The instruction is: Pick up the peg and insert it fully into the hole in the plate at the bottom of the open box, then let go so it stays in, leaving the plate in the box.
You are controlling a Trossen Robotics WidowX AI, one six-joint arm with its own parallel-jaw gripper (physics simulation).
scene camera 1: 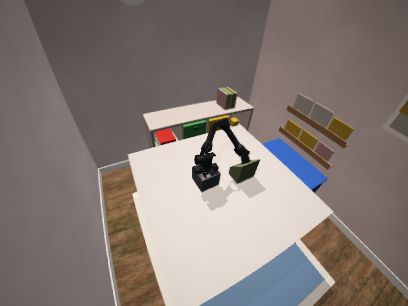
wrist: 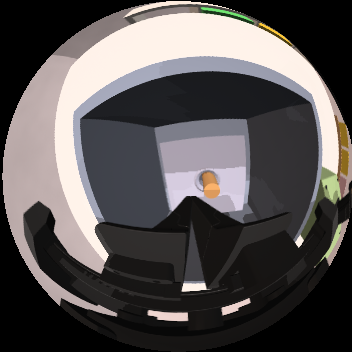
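Where they show: gripper, fingertip midpoint: [scene camera 1: 204, 175] [wrist: 190, 200]; arm's base, origin of the base link: [scene camera 1: 246, 162].
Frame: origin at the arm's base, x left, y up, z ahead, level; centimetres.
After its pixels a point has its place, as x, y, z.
Note:
An orange peg [wrist: 211, 187] @[-10.6, -6.1, 32.1] stands in the hole of the pale plate [wrist: 182, 150] @[-13.7, -9.1, 34.3] at the bottom of the dark open box [wrist: 120, 165] @[-14.0, -4.6, 38.6] [scene camera 1: 207, 183] @[-2.6, -6.5, 35.5]. The peg leans a little and part of it sticks up above the plate; how deep it sits cannot be told. My gripper [wrist: 190, 200] @[-9.7, -6.0, 34.0] is shut with nothing between its fingertips. In the wrist view the tips are just below and left of the peg's top, over the box opening. In the scene view the gripper is over the box, and the peg does not show there.
A green block-shaped stand [scene camera 1: 243, 171] @[5.7, -0.5, 8.3] [wrist: 327, 185] @[-6.0, -5.5, 6.6] is right of the box, at the arm's base. The white table top [scene camera 1: 225, 235] @[33.9, -14.8, 45.1] surrounds both. A low shelf unit [scene camera 1: 195, 109] stands behind the table, and a blue surface [scene camera 1: 295, 162] is at the right.

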